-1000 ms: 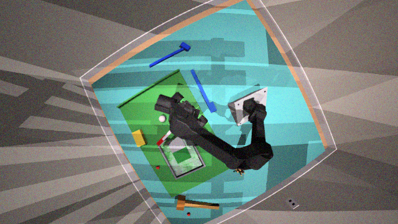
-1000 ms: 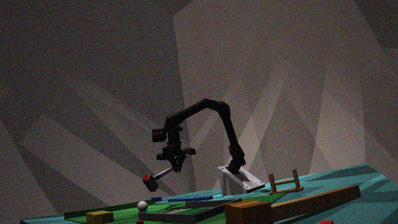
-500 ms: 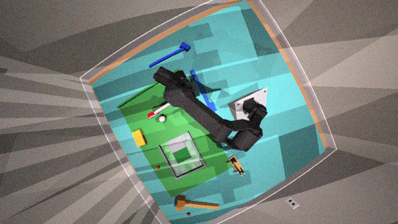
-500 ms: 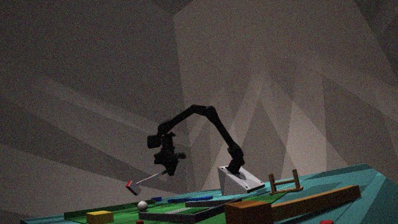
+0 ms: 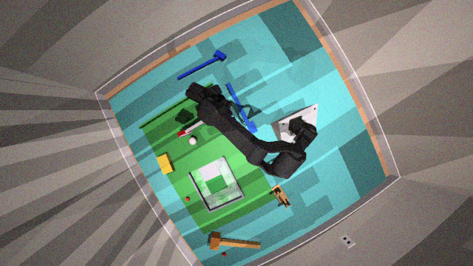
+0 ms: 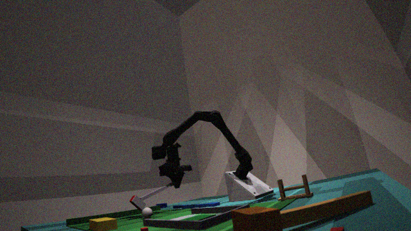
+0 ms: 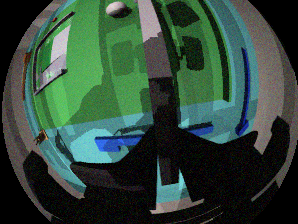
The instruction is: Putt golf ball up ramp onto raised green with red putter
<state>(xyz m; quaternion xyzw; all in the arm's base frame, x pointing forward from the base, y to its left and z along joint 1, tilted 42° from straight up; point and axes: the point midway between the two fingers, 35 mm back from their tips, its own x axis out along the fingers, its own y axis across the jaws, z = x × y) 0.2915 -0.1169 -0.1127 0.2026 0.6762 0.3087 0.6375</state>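
Now: gripper tip 120 mm short of the red putter, 20 mm to the right of it and 10 mm above it. The rest, counted from my gripper tip: golf ball: 210 mm ahead, 80 mm to the left, 80 mm below; green mat: 190 mm ahead, 210 mm to the left, 110 mm below; yellow block: 400 mm ahead, 140 mm to the left, 90 mm below.
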